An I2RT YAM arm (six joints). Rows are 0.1 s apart.
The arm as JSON. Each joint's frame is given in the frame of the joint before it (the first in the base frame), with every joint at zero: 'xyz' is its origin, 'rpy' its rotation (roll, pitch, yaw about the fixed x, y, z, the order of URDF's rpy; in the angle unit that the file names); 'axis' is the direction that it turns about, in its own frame. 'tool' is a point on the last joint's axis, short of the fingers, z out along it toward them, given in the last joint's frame.
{
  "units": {
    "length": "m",
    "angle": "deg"
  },
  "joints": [
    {
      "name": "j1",
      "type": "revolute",
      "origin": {
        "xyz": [
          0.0,
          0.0,
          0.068
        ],
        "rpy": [
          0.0,
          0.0,
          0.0
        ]
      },
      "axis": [
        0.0,
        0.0,
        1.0
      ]
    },
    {
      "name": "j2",
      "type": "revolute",
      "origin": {
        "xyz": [
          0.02,
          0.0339,
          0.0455
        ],
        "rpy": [
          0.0,
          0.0,
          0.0
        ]
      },
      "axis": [
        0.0,
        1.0,
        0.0
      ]
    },
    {
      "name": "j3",
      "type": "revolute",
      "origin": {
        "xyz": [
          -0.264,
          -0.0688,
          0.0
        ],
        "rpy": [
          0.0,
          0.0,
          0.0
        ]
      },
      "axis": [
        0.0,
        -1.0,
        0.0
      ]
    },
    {
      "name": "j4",
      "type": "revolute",
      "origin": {
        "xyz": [
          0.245,
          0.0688,
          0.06
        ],
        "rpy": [
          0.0,
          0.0,
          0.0
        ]
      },
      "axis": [
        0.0,
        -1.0,
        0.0
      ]
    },
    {
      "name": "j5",
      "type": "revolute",
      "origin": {
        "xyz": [
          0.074,
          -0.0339,
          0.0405
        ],
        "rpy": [
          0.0,
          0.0,
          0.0
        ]
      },
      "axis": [
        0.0,
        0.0,
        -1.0
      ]
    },
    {
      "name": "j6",
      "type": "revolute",
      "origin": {
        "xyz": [
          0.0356,
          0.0,
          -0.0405
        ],
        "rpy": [
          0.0,
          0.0,
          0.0
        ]
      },
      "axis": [
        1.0,
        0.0,
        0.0
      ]
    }
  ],
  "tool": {
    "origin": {
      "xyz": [
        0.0,
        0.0,
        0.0
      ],
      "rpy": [
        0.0,
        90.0,
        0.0
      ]
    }
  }
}
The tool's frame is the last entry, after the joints.
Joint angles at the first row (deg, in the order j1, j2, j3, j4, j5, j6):
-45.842, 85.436, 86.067, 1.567, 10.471, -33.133
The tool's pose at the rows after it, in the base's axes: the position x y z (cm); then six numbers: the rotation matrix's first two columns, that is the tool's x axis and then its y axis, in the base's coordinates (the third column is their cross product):
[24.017 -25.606 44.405 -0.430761 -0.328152 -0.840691 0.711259 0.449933 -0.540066]
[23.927 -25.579 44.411 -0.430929 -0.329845 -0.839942 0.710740 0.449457 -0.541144]
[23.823 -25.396 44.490 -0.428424 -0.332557 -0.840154 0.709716 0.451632 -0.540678]
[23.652 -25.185 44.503 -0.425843 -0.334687 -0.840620 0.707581 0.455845 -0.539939]
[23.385 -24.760 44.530 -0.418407 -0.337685 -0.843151 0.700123 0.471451 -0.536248]
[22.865 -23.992 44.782 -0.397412 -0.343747 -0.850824 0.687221 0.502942 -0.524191]
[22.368 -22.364 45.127 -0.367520 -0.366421 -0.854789 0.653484 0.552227 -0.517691]
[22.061 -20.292 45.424 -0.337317 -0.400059 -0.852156 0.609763 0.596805 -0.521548]
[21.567 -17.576 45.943 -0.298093 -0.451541 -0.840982 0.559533 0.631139 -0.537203]
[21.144 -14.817 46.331 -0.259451 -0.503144 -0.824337 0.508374 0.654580 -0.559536]
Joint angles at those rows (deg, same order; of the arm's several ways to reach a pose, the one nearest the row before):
-45.782, 85.190, 85.914, 1.583, 10.436, -33.135
-45.869, 85.012, 85.736, 1.649, 10.310, -33.217
-45.798, 84.607, 85.511, 1.573, 10.154, -33.200
-45.789, 84.031, 85.024, 1.491, 9.840, -33.138
-45.709, 83.003, 84.279, 0.996, 8.902, -32.808
-45.641, 81.204, 83.418, -0.116, 6.872, -31.888
-44.547, 78.224, 81.837, -1.516, 3.985, -31.346
-42.405, 74.943, 79.944, -2.557, 1.715, -31.541
-39.175, 70.771, 77.814, -3.344, 0.023, -32.571
-35.105, 66.892, 75.888, -4.064, -0.608, -34.115

